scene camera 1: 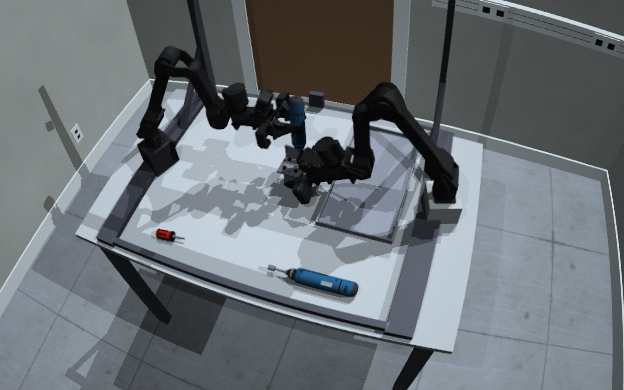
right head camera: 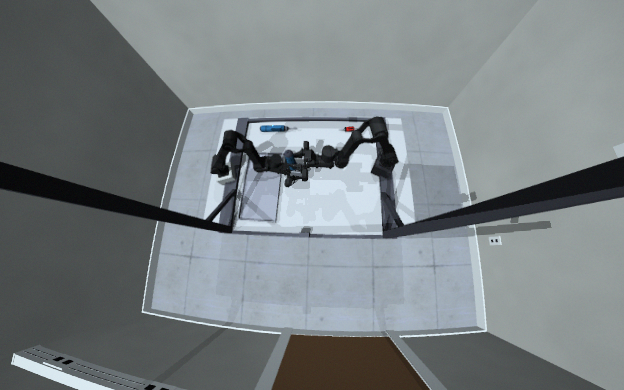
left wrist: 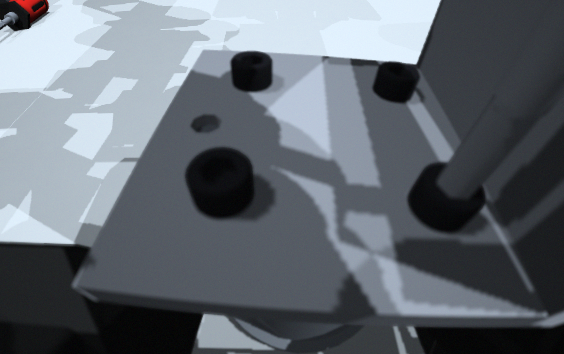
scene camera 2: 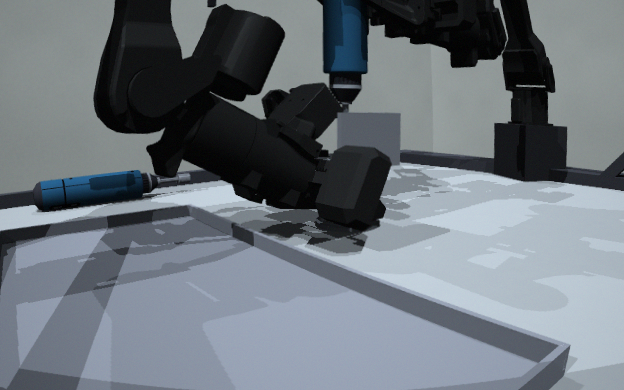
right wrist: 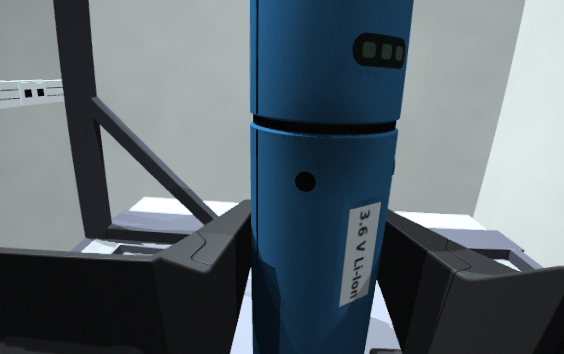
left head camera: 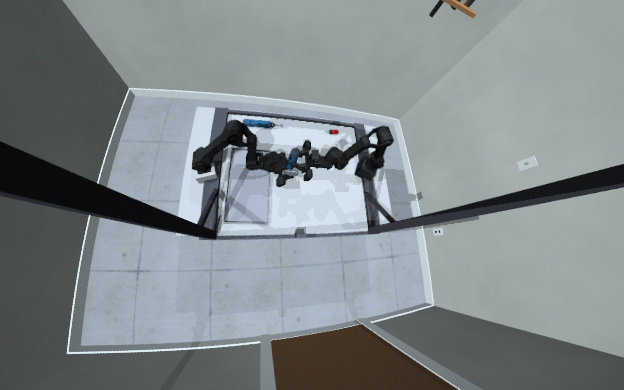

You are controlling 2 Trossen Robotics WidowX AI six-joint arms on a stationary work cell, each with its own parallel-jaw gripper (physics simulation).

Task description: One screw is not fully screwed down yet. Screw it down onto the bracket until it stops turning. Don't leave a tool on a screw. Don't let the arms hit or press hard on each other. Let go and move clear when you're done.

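The grey bracket is held above the table by my left gripper, shut on it; its fingertips are mostly hidden. My right gripper is shut on an upright blue electric screwdriver. In the left wrist view, its bit stands in the head of the right-hand near screw. That head sits low at the plate, with no shank visible. Three other black screws also have their heads near the plate. One hole is bare.
A second blue screwdriver and a small red screwdriver lie on the table. A shallow grey tray lies beside the left arm. The two grippers are close together.
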